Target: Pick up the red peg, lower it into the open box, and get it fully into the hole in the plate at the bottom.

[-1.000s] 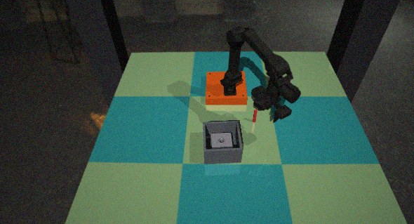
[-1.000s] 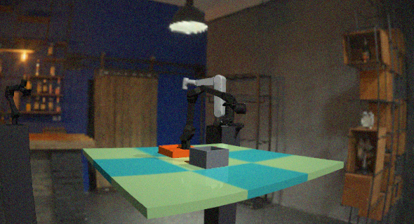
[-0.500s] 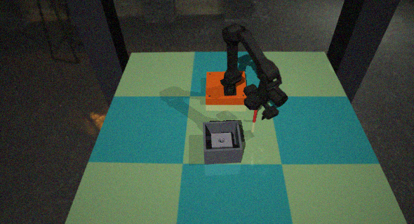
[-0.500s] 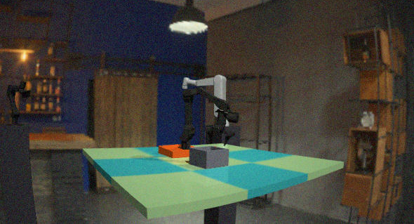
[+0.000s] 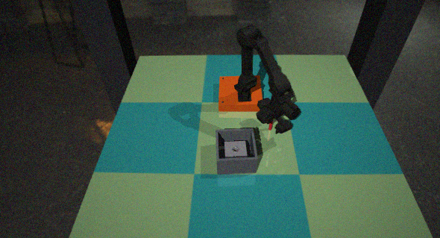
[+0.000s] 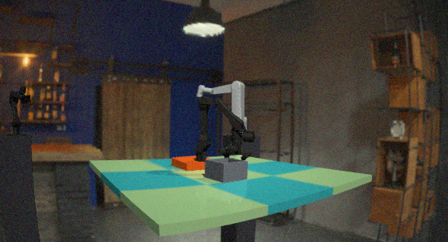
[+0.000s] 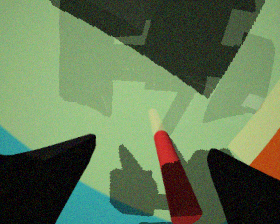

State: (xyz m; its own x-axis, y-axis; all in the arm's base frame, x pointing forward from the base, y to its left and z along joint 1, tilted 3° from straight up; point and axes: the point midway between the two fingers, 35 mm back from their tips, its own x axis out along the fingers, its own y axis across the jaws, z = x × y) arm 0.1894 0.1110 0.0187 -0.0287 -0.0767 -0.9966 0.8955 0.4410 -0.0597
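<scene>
My gripper tip is 10 mm below the red peg and 10 mm past it. Also, from my gripper tip: grey box (170 mm to the right, 150 mm ahead); then grey plate (170 mm to the right, 150 mm ahead, 20 mm above).
</scene>
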